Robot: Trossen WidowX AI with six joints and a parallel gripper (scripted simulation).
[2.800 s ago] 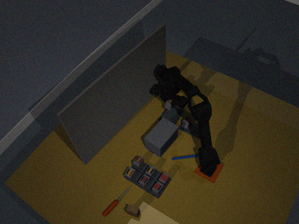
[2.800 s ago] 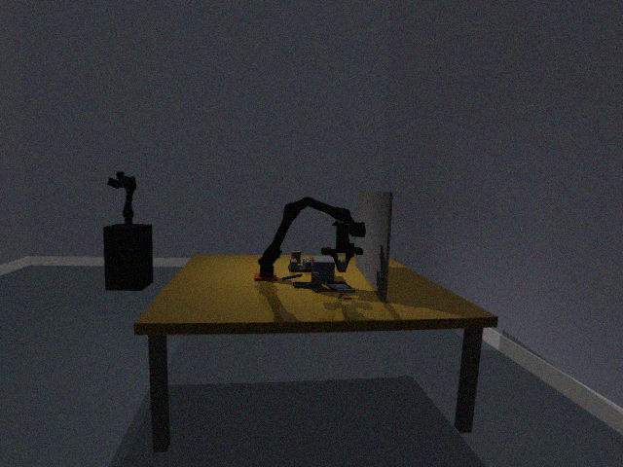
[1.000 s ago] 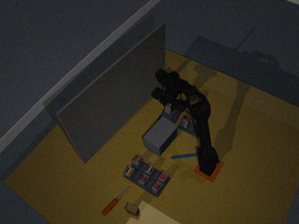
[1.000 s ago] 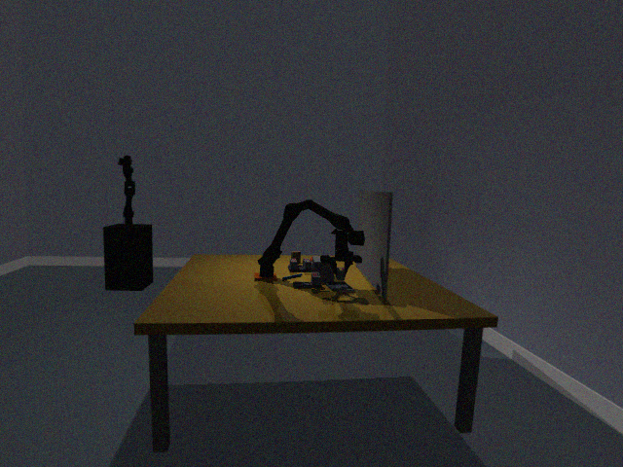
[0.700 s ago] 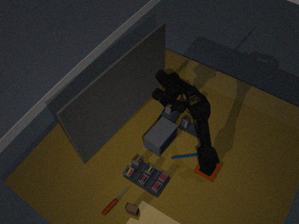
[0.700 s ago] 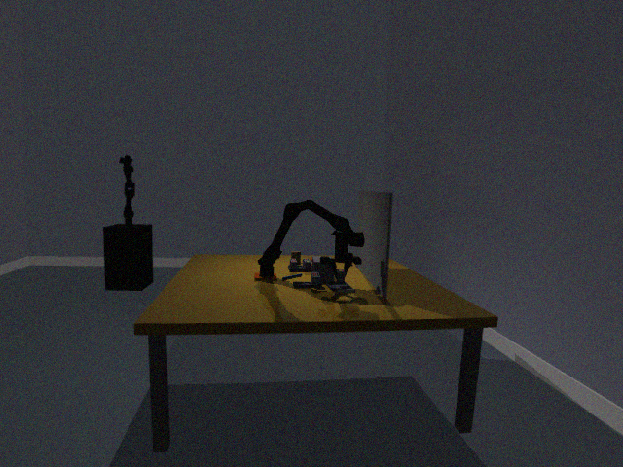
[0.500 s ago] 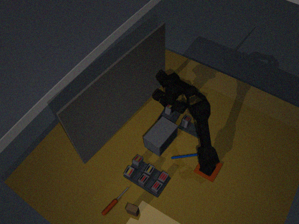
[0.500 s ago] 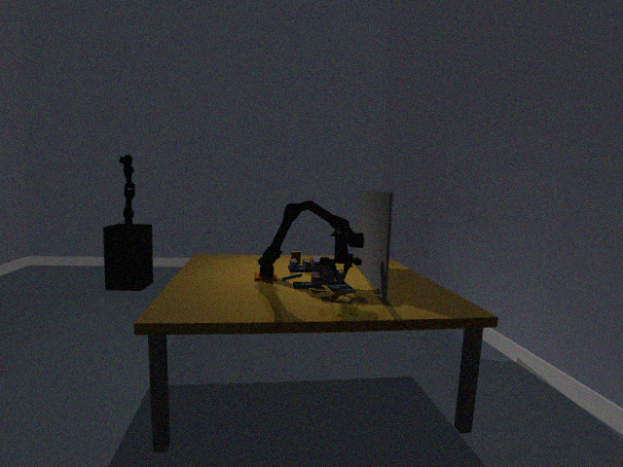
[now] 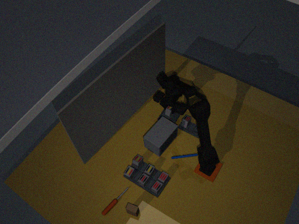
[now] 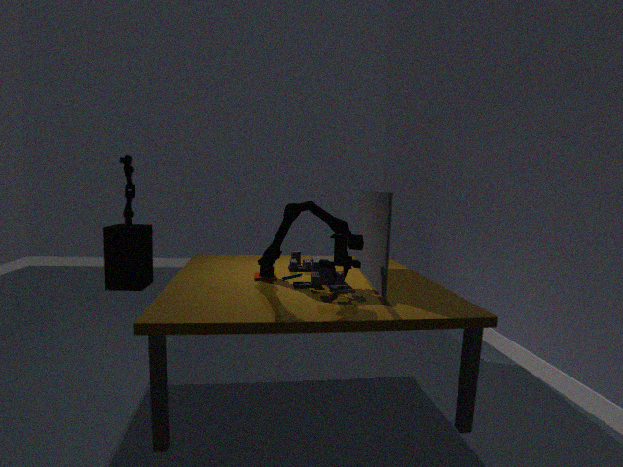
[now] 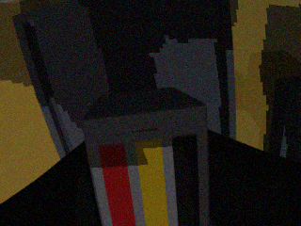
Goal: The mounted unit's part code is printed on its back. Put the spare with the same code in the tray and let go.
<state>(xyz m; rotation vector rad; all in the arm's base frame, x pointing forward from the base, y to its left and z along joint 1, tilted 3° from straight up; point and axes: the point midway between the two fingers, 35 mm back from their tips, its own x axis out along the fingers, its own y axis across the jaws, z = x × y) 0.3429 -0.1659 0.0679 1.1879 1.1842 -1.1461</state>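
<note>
The grey spare lies 30 mm above my gripper tip. Also, from my gripper tip: grey mounted block (180 mm to the left, 60 mm behind, 20 mm above); then tall grey panel (200 mm above, 180 mm ahead, 160 mm to the left); then blue pen (210 mm behind, 170 mm to the left, 20 mm below).
</note>
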